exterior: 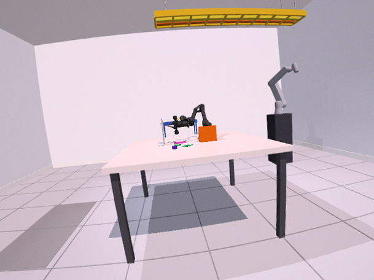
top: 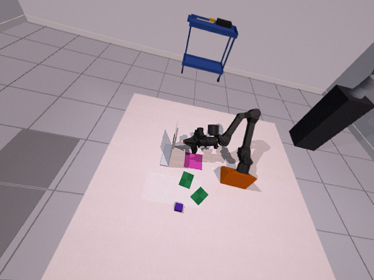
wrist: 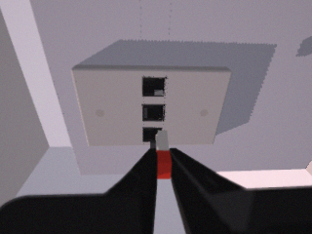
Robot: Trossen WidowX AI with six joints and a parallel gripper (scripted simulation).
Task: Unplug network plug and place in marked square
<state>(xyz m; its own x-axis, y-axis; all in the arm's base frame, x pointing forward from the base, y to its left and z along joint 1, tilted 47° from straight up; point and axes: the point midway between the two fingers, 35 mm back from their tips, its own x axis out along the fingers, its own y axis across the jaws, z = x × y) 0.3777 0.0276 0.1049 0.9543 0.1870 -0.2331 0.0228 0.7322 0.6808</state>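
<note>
My gripper tip is 180 mm above the magenta marked square, 110 mm past it and 10 mm to the left of it. From my gripper tip the other things lie so: network plug: 10 mm ahead; upright grey panel: 60 mm below, 60 mm ahead.
</note>
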